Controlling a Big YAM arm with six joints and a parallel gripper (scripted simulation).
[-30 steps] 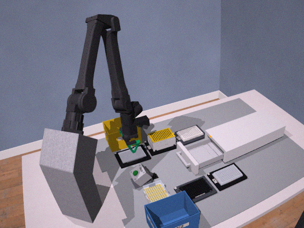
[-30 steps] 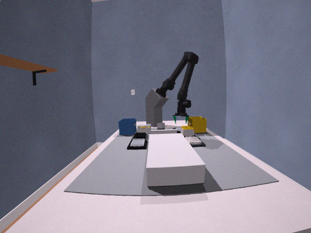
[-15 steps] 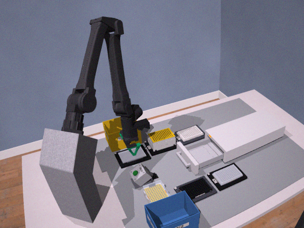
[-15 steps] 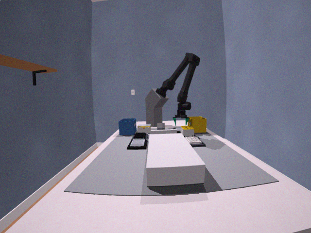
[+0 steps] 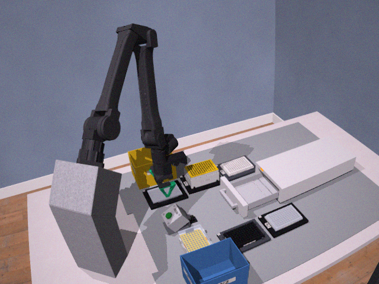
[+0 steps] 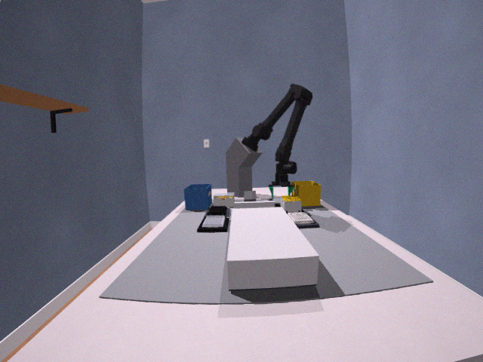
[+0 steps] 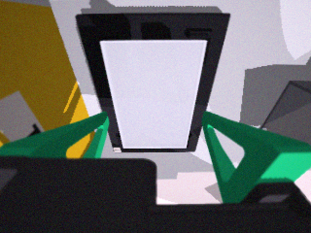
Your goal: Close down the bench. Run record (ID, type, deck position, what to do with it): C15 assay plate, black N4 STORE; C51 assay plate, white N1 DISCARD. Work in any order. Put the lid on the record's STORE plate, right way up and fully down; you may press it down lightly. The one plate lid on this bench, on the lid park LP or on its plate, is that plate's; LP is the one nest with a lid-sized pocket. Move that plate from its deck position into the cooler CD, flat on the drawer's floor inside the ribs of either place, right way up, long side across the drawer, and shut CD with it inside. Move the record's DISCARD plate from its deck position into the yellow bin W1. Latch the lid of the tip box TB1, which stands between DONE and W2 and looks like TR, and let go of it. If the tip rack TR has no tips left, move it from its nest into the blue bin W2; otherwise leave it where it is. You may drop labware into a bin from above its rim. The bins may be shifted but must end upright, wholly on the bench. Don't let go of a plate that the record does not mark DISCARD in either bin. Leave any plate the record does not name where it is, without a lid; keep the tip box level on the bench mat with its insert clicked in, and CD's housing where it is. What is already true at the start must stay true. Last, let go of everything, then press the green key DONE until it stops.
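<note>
My gripper is now 2 cm above the clear plate lid. From my hand the other things lie so: yellow bin W1: 15 cm to the left, 4 cm behind; green key DONE: 19 cm to the right, 3 cm above; tip rack TR: 16 cm ahead, 5 cm to the left, 1 cm above.
</note>
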